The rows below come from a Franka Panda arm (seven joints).
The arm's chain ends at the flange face. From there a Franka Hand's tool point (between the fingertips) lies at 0.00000 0.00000 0.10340 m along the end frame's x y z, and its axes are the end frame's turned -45 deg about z.
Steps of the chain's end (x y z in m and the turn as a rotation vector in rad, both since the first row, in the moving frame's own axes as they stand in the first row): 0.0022 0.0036 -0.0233 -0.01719 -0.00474 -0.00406; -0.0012 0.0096 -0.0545 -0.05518 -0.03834 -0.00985; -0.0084 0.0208 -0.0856 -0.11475 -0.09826 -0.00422; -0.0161 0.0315 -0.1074 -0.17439 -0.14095 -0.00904; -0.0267 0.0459 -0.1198 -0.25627 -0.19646 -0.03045; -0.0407 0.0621 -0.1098 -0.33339 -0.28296 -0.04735
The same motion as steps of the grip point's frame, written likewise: -0.0026 0.0050 -0.0233 -0.00880 -0.01551 -0.00406; -0.0145 0.0072 -0.0547 -0.01191 -0.06613 -0.00985; -0.0362 0.0100 -0.0868 -0.01166 -0.15062 -0.00422; -0.0565 0.0134 -0.1100 -0.02365 -0.22298 -0.00904; -0.0838 0.0184 -0.1251 -0.04229 -0.32013 -0.03045; -0.1162 0.0198 -0.1195 -0.03566 -0.43583 -0.04735
